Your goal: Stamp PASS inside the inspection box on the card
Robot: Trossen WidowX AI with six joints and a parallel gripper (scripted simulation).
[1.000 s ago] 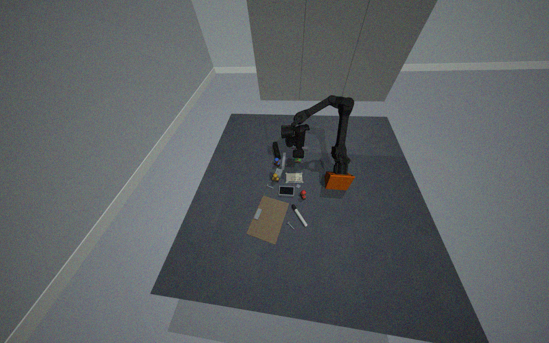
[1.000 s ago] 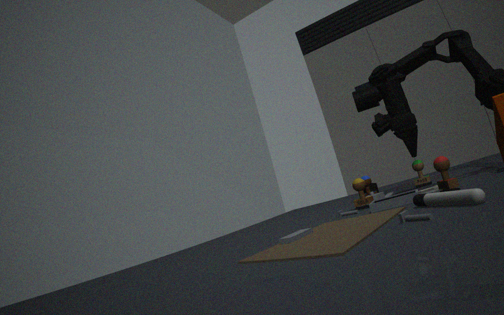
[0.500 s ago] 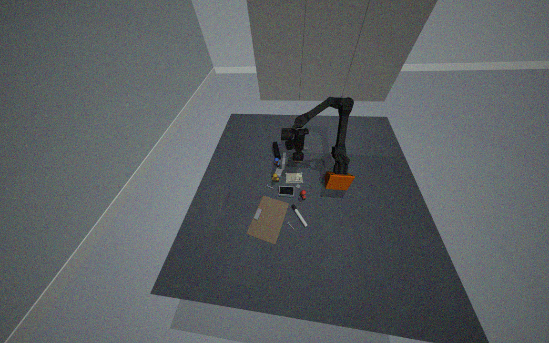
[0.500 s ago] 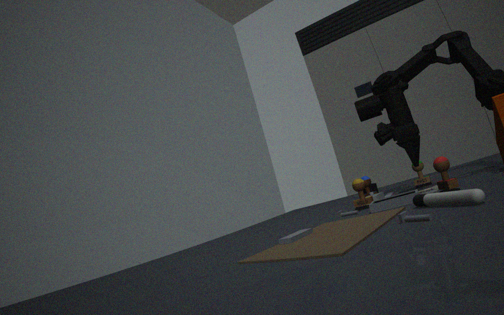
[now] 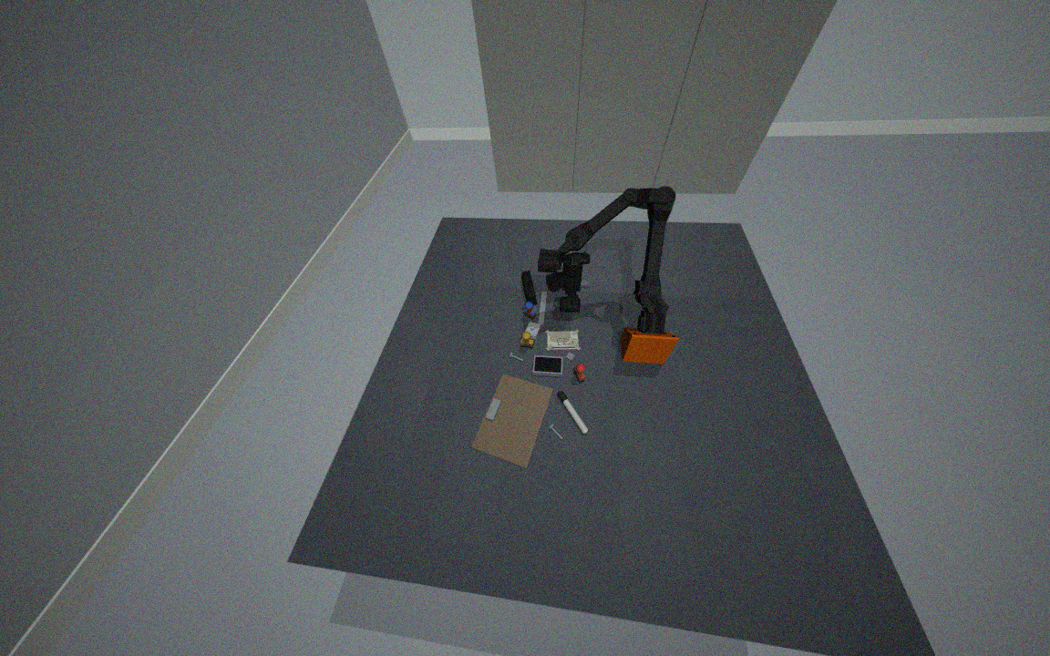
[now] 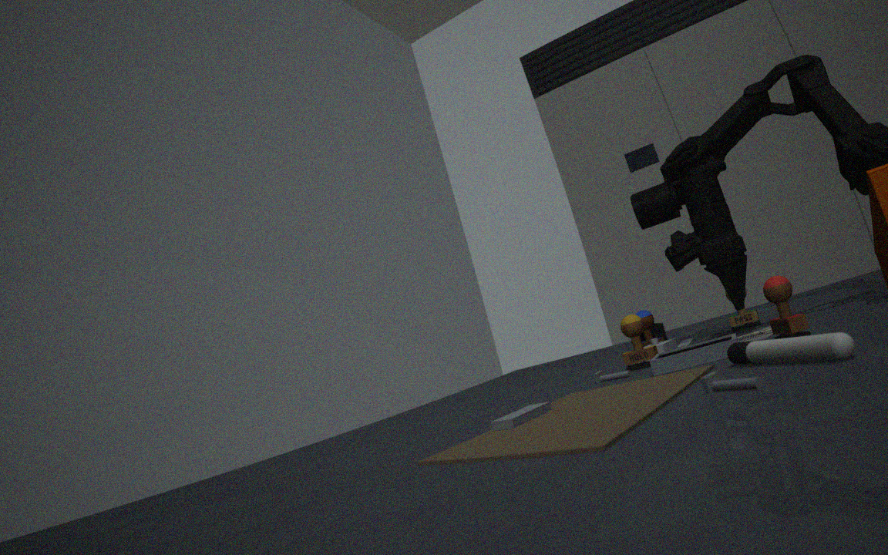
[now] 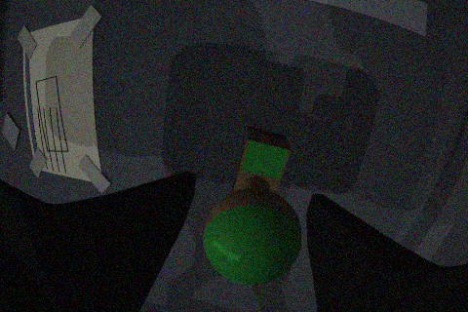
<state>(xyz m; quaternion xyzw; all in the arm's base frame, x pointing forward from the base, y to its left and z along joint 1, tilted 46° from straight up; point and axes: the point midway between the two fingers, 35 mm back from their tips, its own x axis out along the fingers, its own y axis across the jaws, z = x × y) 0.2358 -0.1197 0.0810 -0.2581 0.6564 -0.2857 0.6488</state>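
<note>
The green-knobbed PASS stamp is 10 mm below my gripper tip. Also, from my gripper tip: black block (150 mm ahead, 80 mm to the right, 10 mm below); then white card (130 mm to the left, 30 mm below, 20 mm ahead); then blue stamp (140 mm ahead, 30 mm to the left, 10 mm below).
</note>
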